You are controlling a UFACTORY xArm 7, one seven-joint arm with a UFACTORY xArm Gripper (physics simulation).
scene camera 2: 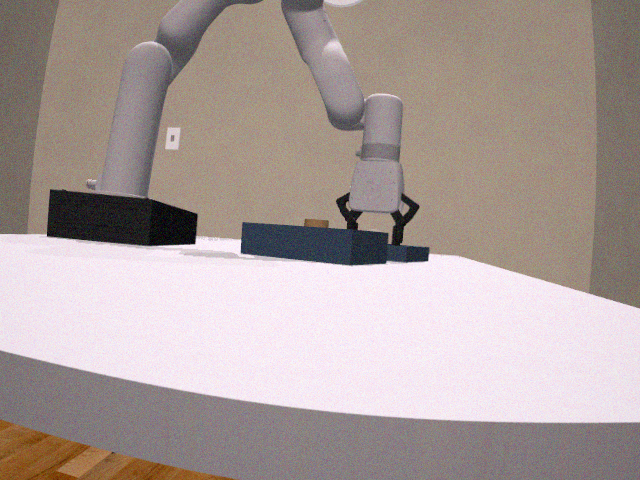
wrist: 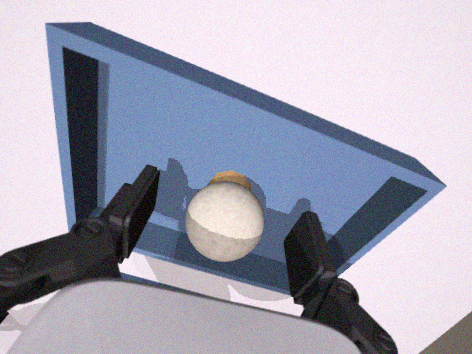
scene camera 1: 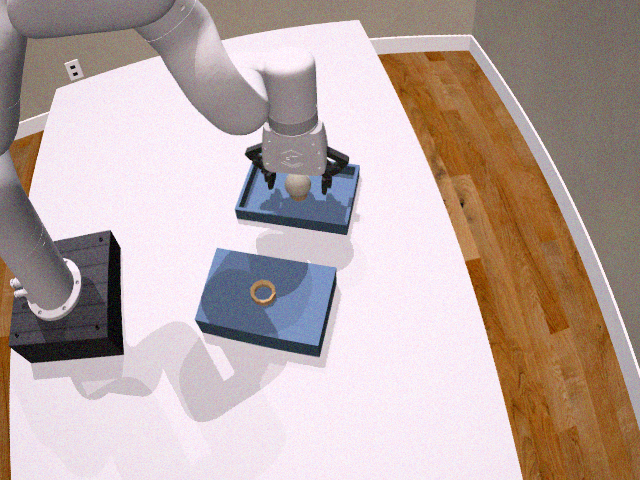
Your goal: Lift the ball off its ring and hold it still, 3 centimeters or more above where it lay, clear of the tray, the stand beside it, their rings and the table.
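Frame: origin at the arm's base, x back, y down, z right, level; centimetres.
Where they show: gripper, between the fingertips: (wrist: 228,207) (scene camera 1: 298,185); arm's base, origin of its link: (scene camera 2: 122,201) (scene camera 1: 55,290).
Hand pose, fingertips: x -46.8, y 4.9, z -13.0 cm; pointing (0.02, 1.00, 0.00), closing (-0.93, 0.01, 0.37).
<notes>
Each offset is from my fingertips to the top centre of the thing. "spot": to the spot under its first point.
The cream ball {dx +0.1, dy -3.0, dz +0.3 cm} (scene camera 1: 297,184) (wrist: 224,221) rests on its orange ring (scene camera 1: 299,197) (wrist: 230,176) inside the blue tray {dx +0.1, dy -0.3, dz +0.3 cm} (scene camera 1: 292,221) (scene camera 2: 416,253) (wrist: 240,94). In the scene camera 2 view the ball is almost wholly hidden behind the stand. My gripper (scene camera 1: 298,188) (scene camera 2: 374,235) (wrist: 228,207) is open and points down over the tray. Its fingers stand on either side of the ball, with a gap on each side in the wrist view. Nothing is held. How far the fingertips are above the tray floor is hard to tell.
The blue stand (scene camera 1: 305,315) (scene camera 2: 294,242) is beside the tray, with an empty orange ring {spot: dx +10.9, dy -3.4, dz +20.0 cm} (scene camera 1: 252,292) (scene camera 2: 315,223) on top. The black base block (scene camera 1: 90,289) (scene camera 2: 98,219) carries the arm at the left. The tray's raised walls surround the ball.
</notes>
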